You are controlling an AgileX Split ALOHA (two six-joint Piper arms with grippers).
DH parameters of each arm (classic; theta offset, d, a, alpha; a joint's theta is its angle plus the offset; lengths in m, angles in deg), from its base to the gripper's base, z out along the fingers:
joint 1: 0 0.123 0 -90
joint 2: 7.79 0 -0.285 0
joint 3: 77.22 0 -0.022 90
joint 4: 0 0.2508 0 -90
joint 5: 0 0 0.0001 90
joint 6: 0 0.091 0 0
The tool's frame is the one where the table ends.
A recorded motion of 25 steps. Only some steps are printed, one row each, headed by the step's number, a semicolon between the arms.
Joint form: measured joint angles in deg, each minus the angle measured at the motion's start. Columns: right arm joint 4, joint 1, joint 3, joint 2, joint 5, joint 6; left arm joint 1, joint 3, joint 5, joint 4, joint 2, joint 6.
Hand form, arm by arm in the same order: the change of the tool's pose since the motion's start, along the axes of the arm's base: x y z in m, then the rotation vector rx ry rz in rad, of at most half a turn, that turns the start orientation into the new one. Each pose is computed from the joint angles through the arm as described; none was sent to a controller.
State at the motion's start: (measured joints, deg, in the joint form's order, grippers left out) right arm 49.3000 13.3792 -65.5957 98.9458 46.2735 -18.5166; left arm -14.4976 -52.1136 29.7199 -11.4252 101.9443 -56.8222
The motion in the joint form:
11: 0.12 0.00 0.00 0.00 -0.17 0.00; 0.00 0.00 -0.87 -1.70 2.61 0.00
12: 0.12 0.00 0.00 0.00 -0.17 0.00; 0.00 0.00 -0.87 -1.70 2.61 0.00
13: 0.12 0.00 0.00 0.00 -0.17 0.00; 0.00 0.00 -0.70 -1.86 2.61 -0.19
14: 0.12 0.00 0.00 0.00 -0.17 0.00; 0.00 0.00 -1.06 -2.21 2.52 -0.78
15: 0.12 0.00 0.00 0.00 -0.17 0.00; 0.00 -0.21 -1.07 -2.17 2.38 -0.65
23: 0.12 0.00 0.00 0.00 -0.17 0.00; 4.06 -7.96 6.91 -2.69 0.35 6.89
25: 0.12 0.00 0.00 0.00 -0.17 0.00; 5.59 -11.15 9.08 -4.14 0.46 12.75
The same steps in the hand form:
11: 0.0003 0.0000 0.0001 0.0012 -0.0017 -0.0030; 0.0018 -0.0015 -0.0138 -0.0100 0.0343 0.0236
12: 0.0003 0.0000 0.0001 0.0012 -0.0017 -0.0030; 0.0018 -0.0015 -0.0138 -0.0100 0.0343 0.0236
13: 0.0003 0.0000 0.0001 0.0012 -0.0017 -0.0030; 0.0015 -0.0016 -0.0139 -0.0123 0.0383 0.0284
14: 0.0003 0.0000 0.0001 0.0012 -0.0017 -0.0030; 0.0020 -0.0019 -0.0132 -0.0197 0.0333 0.0436
15: 0.0003 0.0000 0.0001 0.0012 -0.0017 -0.0030; 0.0029 -0.0021 -0.0117 -0.0204 0.0268 0.0409
23: 0.0003 0.0000 0.0001 0.0012 -0.0017 -0.0030; 0.0270 0.0133 0.0274 -0.0250 -0.0250 -0.0330
25: 0.0003 0.0000 0.0001 0.0012 -0.0017 -0.0030; 0.0374 0.0186 0.0397 -0.0266 -0.0576 -0.0961

